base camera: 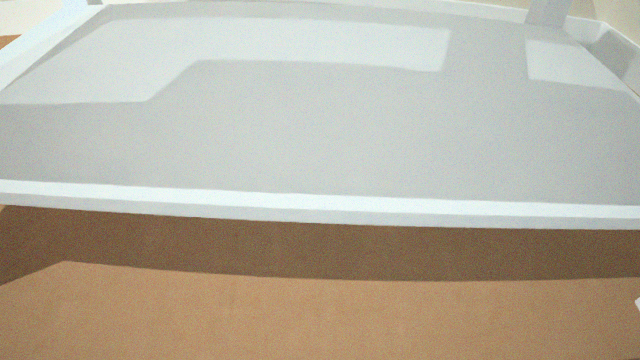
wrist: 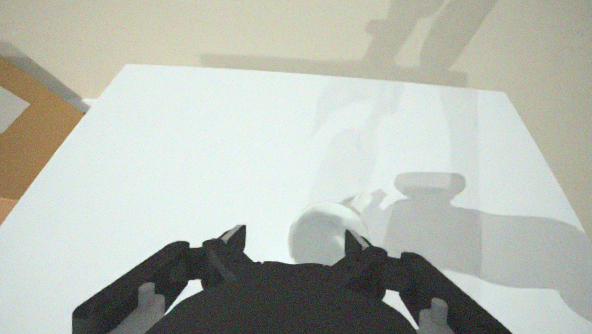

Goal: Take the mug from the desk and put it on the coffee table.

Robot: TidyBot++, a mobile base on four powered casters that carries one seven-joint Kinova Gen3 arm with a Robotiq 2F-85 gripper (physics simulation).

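Places are measured from the arm's base along level axes (x ahead, y left, z up), in centimetres.
Pixels of known places: gripper, fingertip midpoint: (wrist: pixel 295 238).
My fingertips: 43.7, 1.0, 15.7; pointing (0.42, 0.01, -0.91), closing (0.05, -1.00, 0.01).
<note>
Behind a point stands the place of what it marks, as x, y, z.
A white mug (wrist: pixel 320 235) {45.0, -2.4, 6.2} stands upright on a white table top (wrist: pixel 175 150) {56.7, 23.6, 5.4} in the wrist view, with its open rim towards the camera and its handle pointing to the upper right. The views do not tell whether this top is the desk or the coffee table. My gripper (wrist: pixel 295 238) {43.7, 1.0, 15.7} is open and empty, above the table top. Its right fingertip overlaps the mug's right part in the picture, and the left fingertip lies left of the mug. The gripper body hides the mug's lower edge. The mug does not show in the base camera view.
In the base camera view, a wide grey panel (base camera: pixel 320 135) {38.0, -0.5, -24.6} with a white front edge (base camera: pixel 320 201) {30.2, -0.6, -24.6} spans the picture above a brown floor (base camera: pixel 320 320) {28.0, -1.3, -39.6}. In the wrist view, a beige wall (wrist: pixel 150 30) {102.7, 54.4, 1.2} runs behind the table top, and an orange-brown surface (wrist: pixel 40 135) {75.9, 114.3, -27.1} shows at left.
</note>
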